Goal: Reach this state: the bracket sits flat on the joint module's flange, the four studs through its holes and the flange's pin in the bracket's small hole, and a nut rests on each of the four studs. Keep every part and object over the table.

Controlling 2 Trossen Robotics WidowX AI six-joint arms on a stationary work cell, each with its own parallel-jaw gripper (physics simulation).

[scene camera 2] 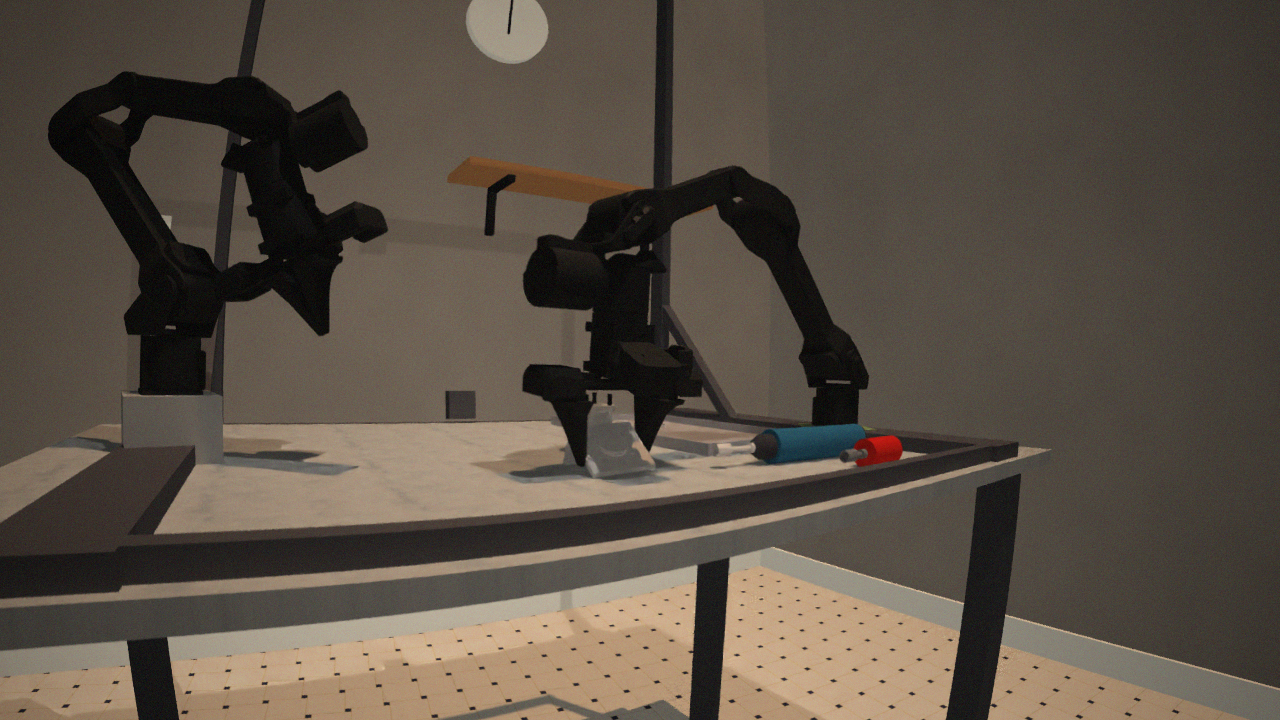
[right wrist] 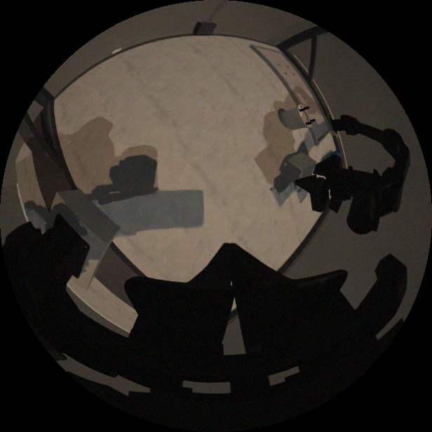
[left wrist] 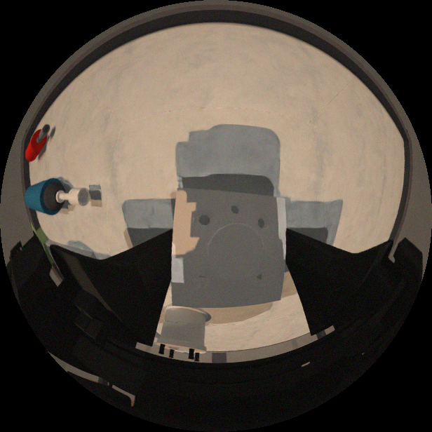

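The grey bracket is at the table top, its holed plate facing the left wrist camera. My left gripper is shut on it, one finger against each side edge. The pale round joint module stands upright close by, with dark studs on top; in scene camera 2 it is mostly hidden behind the bracket and fingers. My right gripper is shut and empty, high above the table at the picture's left. Nuts cannot be made out for certain.
A blue-handled tool and a red-handled tool lie to the right in scene camera 2. A flat pale tray with small dark spots lies behind the joint module. A dark raised rim borders the table.
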